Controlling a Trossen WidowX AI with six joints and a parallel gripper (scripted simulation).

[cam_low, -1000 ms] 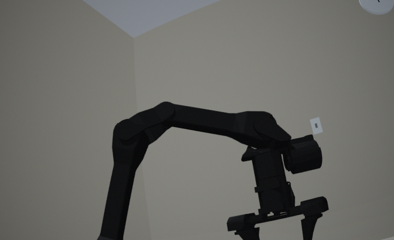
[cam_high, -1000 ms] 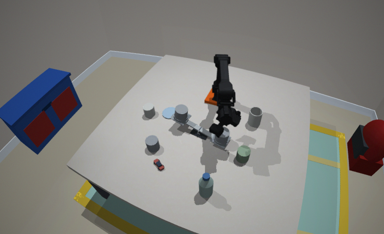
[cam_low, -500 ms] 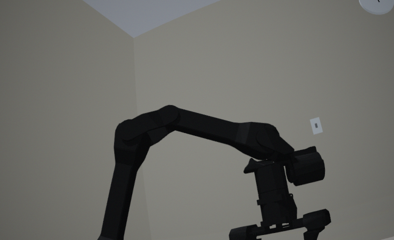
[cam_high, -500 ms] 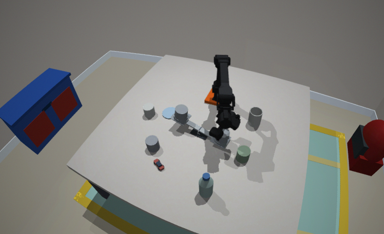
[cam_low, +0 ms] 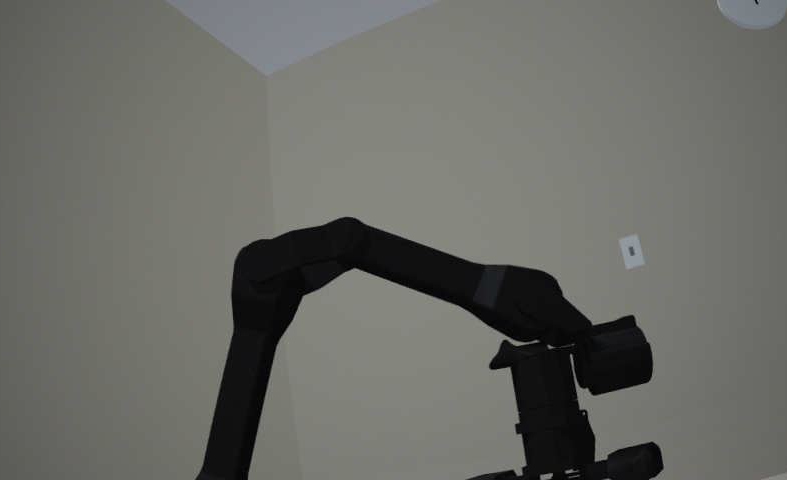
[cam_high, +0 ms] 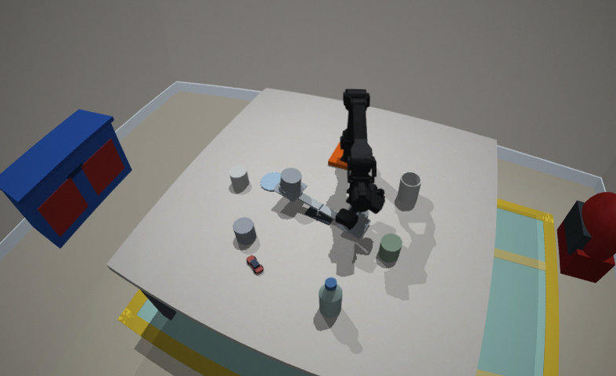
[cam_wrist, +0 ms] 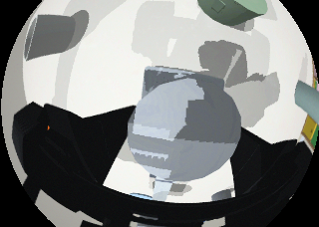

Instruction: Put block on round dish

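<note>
Right now my gripper tip is 13 cm to the right of the green cylinder, 4 cm short of it and 1 cm above it. The rest, counted from my gripper tip: bottle (32 cm ahead, 6 cm above, 5 cm to the left); grey block (1 cm below); toy car (27 cm ahead, 24 cm to the right, 3 cm below).
</note>
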